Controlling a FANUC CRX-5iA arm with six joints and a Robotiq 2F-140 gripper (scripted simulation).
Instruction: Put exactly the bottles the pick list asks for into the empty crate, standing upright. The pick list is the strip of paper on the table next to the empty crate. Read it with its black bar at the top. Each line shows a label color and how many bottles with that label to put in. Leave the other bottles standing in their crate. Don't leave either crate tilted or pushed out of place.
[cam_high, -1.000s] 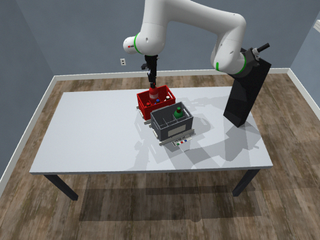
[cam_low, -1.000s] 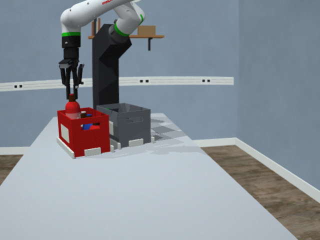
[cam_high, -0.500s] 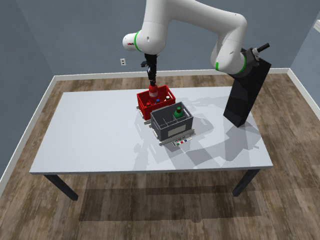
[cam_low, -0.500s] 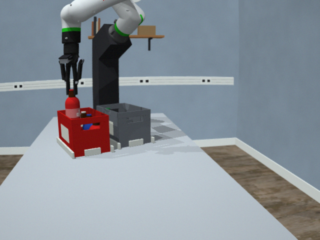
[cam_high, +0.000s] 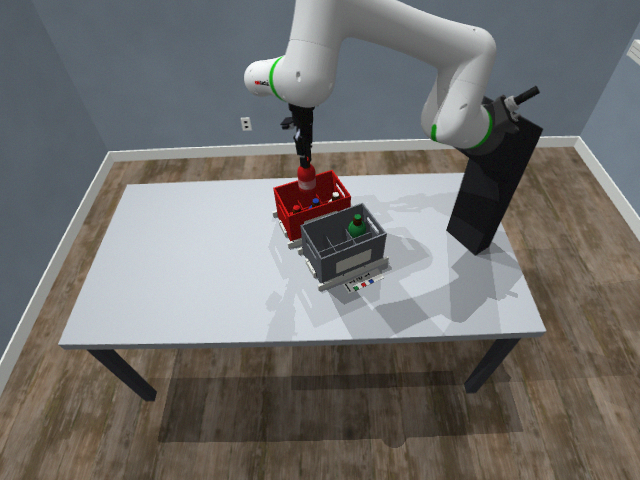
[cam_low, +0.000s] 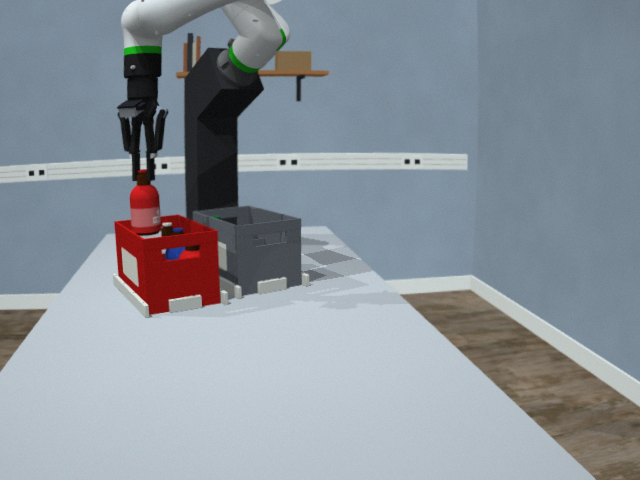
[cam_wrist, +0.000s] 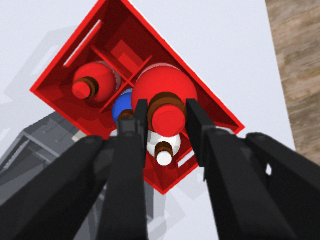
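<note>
The red bottle is 8 cm below my hand. From my hand the other things lie so: white-capped bottle 24 cm below, 12 cm behind, 1 cm to the left; then red crate 24 cm below, 3 cm to the left, 3 cm behind; then blue-label bottle 24 cm below, 6 cm to the left, 6 cm behind.
</note>
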